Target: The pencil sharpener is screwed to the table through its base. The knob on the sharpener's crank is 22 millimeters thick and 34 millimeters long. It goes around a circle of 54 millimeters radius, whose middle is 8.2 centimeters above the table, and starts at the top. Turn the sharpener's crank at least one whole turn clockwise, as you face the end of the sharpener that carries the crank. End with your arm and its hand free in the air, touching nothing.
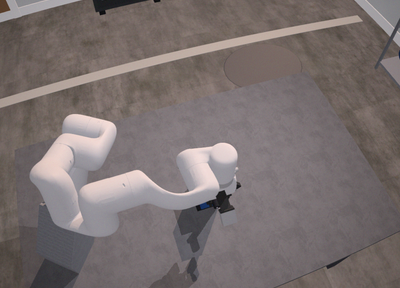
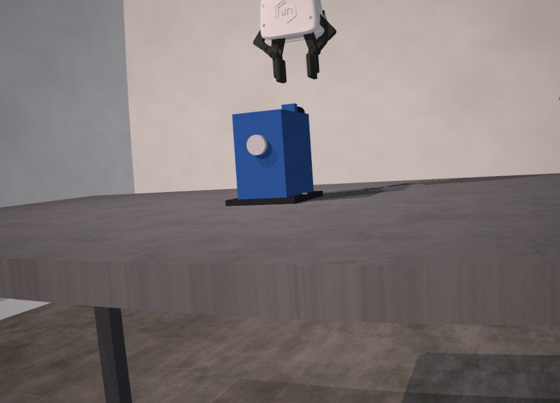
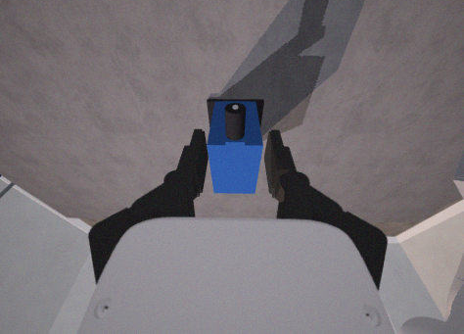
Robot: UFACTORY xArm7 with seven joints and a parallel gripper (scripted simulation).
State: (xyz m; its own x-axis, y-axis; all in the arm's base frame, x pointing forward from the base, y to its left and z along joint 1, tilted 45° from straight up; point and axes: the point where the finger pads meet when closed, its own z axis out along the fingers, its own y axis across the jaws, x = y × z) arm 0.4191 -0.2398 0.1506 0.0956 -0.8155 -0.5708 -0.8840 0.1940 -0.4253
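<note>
The dark crank knob lies 70 mm below my hand and 20 mm to the left of it.
</note>
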